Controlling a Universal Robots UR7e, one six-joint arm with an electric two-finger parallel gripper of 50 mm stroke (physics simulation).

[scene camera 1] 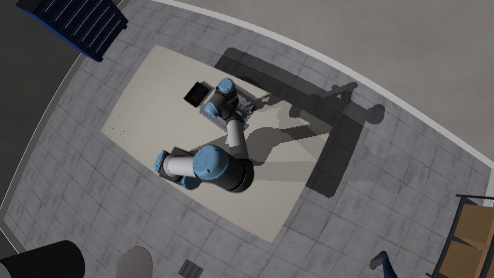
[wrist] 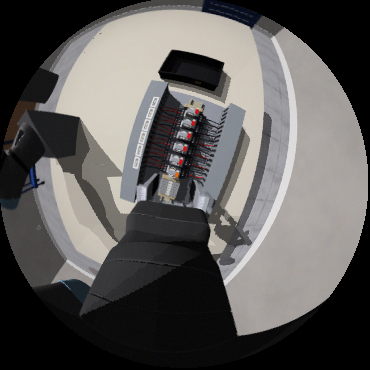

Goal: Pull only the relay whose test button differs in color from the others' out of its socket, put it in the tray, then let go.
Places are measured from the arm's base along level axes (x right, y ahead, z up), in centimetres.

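Pixels of known places: gripper, fingertip midpoint: (wrist: 174, 182).
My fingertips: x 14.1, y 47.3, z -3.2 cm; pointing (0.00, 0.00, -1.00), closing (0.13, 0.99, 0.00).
For each thing: its top centre in the pictures, then the offset to it from my fingertips. Level surfaces: height alone.
- relay with the orange test button, top centre: (wrist: 172, 173) dx -0.1, dy -0.6, dz -6.3 cm
- beige terminal block at its top centre: (wrist: 168, 189) dx +4.2, dy -1.7, dz -8.6 cm
- neighbouring relay at its top centre: (wrist: 176, 160) dx -2.9, dy +0.1, dz -6.3 cm
- black tray at its top centre: (wrist: 192, 63) (scene camera 1: 195, 93) dx -30.9, dy +3.0, dz -9.8 cm
- beige table at its surface level: dz -13.3 cm
A row of several clear relays runs along the rail in the wrist view. The relay with the orange test button (wrist: 173, 172) sits in its socket at the near end of the row, beside the beige terminal block (wrist: 169, 188). The others, such as the neighbouring relay (wrist: 176, 160), have red buttons. My gripper (wrist: 174, 182) is open and empty, its fingers apart on either side of the terminal block as seen from the wrist; its height above it is unclear. The arm hides the gripper in the scene view. The black tray (scene camera 1: 196, 94) (wrist: 186, 80) is empty, beyond the far end of the row.
Grey wire ducts, one with white labels (wrist: 131, 172) and one on the right (wrist: 231, 135), flank the relays. Red and black wires run from the sockets to both ducts. The panel stands on the beige table (scene camera 1: 145, 105). A blue cabinet (scene camera 1: 82, 25) stands off the table.
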